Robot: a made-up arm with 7 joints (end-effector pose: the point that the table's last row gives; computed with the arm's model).
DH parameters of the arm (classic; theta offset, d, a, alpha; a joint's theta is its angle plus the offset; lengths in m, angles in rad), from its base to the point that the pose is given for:
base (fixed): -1.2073 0 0.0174 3.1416
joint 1: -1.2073 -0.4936 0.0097 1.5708
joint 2: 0 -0.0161 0.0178 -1.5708
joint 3: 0 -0.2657 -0.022 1.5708
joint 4: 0 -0.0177 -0.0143 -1.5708
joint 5: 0 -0.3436 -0.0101 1.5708
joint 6: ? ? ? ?
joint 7: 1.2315 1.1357 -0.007 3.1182
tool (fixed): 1.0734 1.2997 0 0
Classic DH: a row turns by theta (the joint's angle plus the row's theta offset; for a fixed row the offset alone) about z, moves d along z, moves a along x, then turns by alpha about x.
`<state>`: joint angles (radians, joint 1 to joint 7).
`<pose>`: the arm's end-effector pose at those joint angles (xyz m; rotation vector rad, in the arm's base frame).
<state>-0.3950 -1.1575 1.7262 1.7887 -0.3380 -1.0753 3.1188</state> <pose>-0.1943 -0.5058 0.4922 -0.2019 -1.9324 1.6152</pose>
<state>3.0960 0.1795 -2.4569 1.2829 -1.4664 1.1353 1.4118</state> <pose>0.2932 -0.1479 0.8919 -0.5967 1.2702 0.0958</pose>
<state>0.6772 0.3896 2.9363 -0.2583 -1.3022 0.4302 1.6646</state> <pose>0.3206 -0.2803 1.1493 0.6011 -0.5474 1.9201</pose>
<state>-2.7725 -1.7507 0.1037 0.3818 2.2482 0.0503 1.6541</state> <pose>0.7144 -0.2858 0.5012 -0.5371 1.4224 -1.0864</pose>
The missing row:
joint 6: 0 -0.0233 -0.0265 -1.5708
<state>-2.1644 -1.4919 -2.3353 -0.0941 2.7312 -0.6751 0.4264</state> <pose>0.4486 -0.6040 0.5313 2.0708 -0.1495 0.5849</pose>
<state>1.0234 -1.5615 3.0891 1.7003 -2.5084 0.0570 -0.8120</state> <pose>-0.1004 0.1485 0.0300 1.5593 2.7103 -0.1428</pose>
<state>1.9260 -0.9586 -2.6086 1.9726 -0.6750 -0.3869 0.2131</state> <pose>0.3676 0.1595 0.2877 -0.7686 2.1649 -0.2592</pose>
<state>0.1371 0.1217 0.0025 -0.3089 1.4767 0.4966 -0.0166</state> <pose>-0.0740 -0.1073 1.2344 0.5243 0.2850 -1.6622</pose>
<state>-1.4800 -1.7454 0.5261 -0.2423 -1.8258 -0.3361 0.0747</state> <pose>-0.0419 -0.7222 0.2302 0.6491 -2.4652 1.5597</pose>
